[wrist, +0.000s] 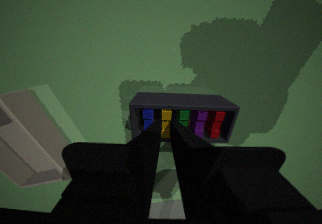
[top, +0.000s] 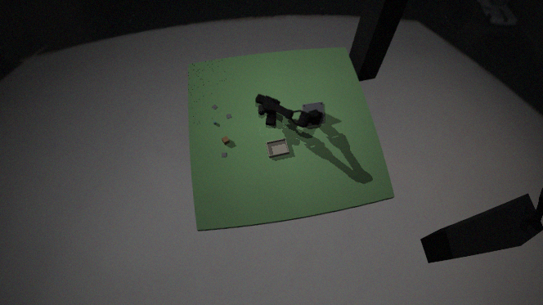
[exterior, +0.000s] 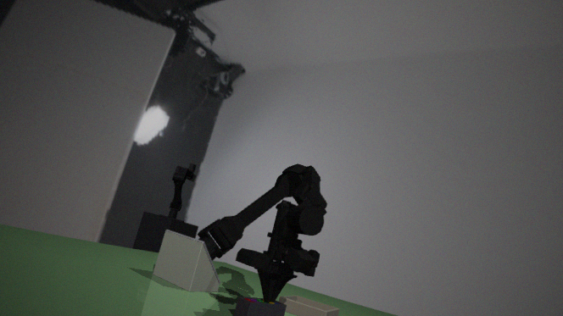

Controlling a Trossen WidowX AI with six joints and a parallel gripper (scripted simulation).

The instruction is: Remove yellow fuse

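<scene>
The tray lies 20 mm ahead of my gripper tip, 210 mm to the left of it and 30 mm below it. From my gripper tip the other things lie so: yellow fuse 10 mm below.
</scene>
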